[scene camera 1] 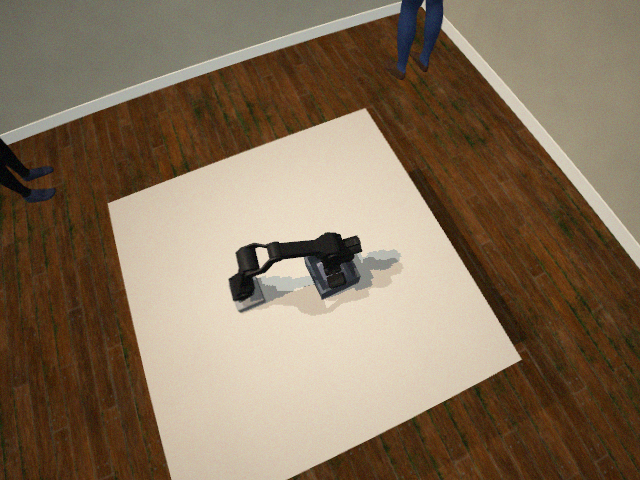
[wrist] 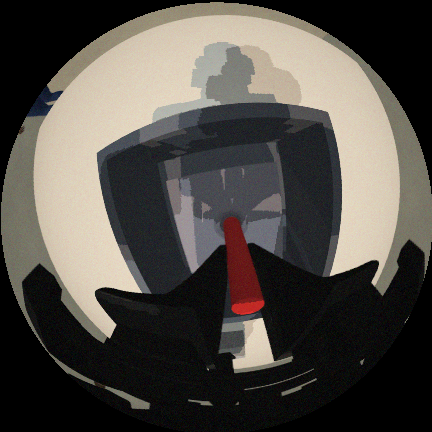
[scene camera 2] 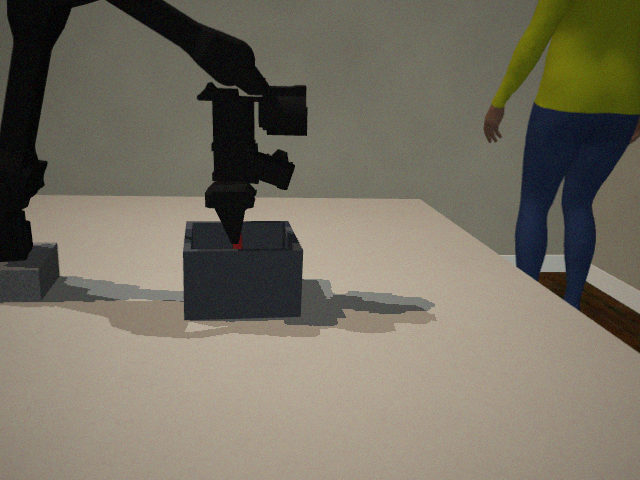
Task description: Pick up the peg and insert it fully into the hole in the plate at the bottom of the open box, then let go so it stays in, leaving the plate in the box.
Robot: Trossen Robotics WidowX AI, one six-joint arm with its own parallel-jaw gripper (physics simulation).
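Seen in the pictures: gripper, fingertip midpoint: (scene camera 1: 330, 267) (wrist: 236, 249) (scene camera 2: 235, 241); arm's base, link origin: (scene camera 1: 243, 291) (wrist: 219, 356) (scene camera 2: 5, 253).
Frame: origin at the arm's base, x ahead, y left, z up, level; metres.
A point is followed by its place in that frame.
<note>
The red peg (scene camera 2: 237, 242) (wrist: 242, 270) {z 0.066, x 0.329, y -0.112 m} is held between the fingers of my gripper (scene camera 2: 235, 241) {z 0.035, x 0.322, y -0.110 m} (wrist: 236, 249) {z 0.035, x 0.322, y -0.110 m}, which is shut on it. In the wrist view the peg's far end lies over the dark round hole in the grey plate (wrist: 260, 227) {z 0.006, x 0.319, y -0.134 m} at the bottom of the box. Whether the end has entered the hole cannot be told. The open dark blue-grey box (scene camera 1: 321, 289) {z 0.046, x 0.249, y -0.165 m} (scene camera 2: 242, 284) {z -0.002, x 0.318, y -0.189 m} (wrist: 312, 200) {z 0.018, x 0.333, y -0.181 m} stands upright, with my fingertips at about rim height in scene camera 2. The near wall hides the peg's lower part there.
The arm's grey base block (scene camera 1: 251, 303) {z -0.004, x 0.005, y -0.057 m} (scene camera 2: 20, 283) {z -0.025, x 0.027, y -0.066 m} stands left of the box on the pale table top (scene camera 1: 248, 387) {z -0.052, x -0.155, y -0.307 m} (scene camera 2: 310, 403) {z -0.052, x 0.347, y -0.422 m}. The box walls surround the peg on all sides. People stand beyond the table, one in a yellow top (scene camera 2: 589, 56).
</note>
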